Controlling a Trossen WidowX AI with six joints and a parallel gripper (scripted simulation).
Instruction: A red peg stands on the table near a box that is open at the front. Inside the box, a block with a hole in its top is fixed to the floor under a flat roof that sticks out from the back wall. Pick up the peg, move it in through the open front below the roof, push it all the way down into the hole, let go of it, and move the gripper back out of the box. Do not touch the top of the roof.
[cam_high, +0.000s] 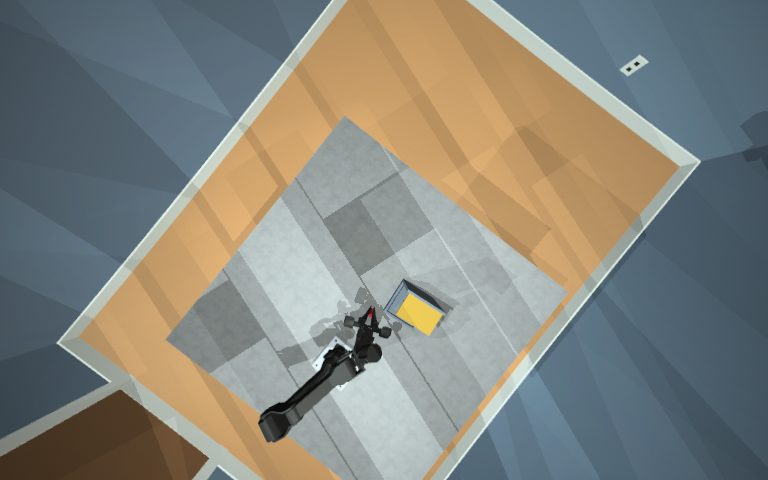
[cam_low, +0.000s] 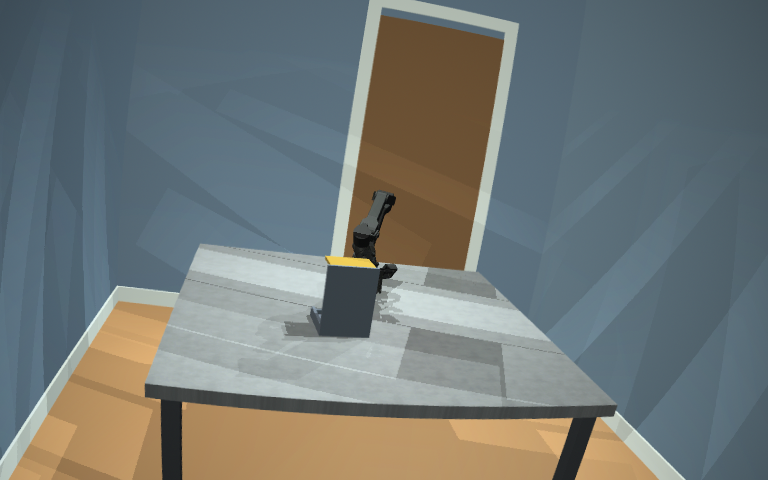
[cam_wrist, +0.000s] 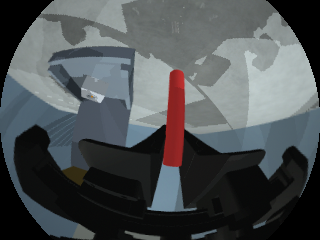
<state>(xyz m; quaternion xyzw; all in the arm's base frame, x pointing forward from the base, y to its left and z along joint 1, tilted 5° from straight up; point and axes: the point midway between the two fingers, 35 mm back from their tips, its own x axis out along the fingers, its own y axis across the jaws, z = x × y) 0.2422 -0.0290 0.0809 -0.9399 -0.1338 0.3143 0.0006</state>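
My gripper tip is 10 cm short of the yellow roof, 14 cm to the left of it and 13 cm below it. Round my gripper tip: red peg: 3 cm behind, 1 cm to the right, 1 cm below.
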